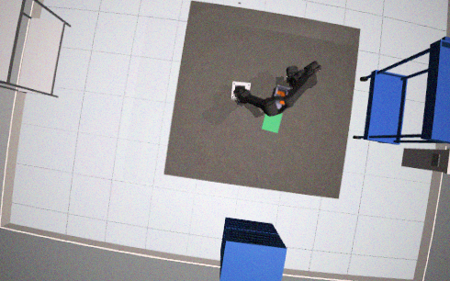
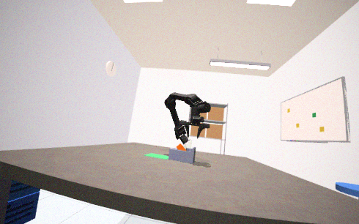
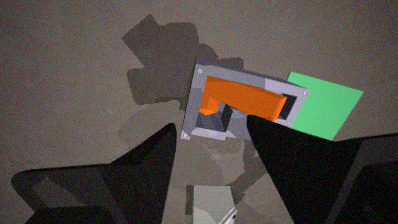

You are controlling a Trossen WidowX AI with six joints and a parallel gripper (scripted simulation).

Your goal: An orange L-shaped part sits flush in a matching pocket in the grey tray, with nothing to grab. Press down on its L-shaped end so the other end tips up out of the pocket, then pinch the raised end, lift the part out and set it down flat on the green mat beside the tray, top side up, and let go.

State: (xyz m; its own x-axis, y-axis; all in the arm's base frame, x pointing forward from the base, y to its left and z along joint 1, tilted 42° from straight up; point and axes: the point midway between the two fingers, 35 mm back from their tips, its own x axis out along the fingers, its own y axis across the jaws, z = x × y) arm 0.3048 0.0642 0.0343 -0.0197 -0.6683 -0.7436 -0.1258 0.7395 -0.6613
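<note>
Right now my gripper tip is 20 mm past the orange L-shaped part, 30 mm to the left of it and 100 mm above it. Round my gripper tip: green mat 50 mm behind, 200 mm to the right, 160 mm below.
</note>
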